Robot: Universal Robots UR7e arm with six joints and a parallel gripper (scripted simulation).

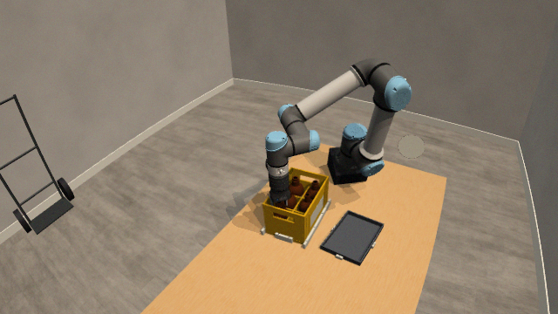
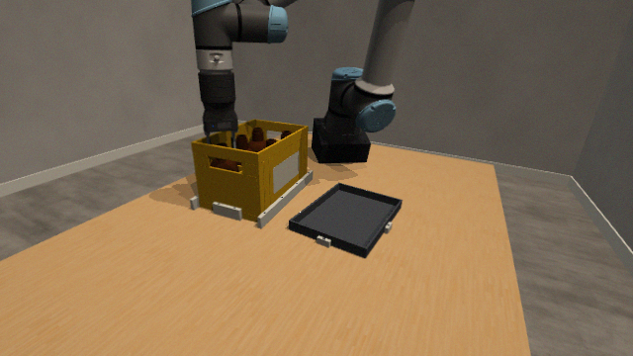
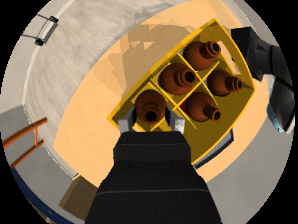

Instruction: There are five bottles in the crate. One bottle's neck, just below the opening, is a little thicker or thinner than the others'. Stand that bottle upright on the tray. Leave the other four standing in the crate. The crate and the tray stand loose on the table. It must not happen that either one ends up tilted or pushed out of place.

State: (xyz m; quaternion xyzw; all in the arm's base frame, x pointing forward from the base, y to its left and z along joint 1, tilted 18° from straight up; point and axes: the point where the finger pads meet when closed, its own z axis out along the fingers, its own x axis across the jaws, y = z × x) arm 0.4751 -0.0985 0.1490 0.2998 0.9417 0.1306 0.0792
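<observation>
My gripper is now 10 cm past the bottle, 7 cm to the right of it and 7 cm above it. The rest, counted from my hand: yellow crate 9 cm behind, 8 cm below, 3 cm to the left; dark tray 30 cm to the left, 15 cm below, 12 cm behind.
</observation>
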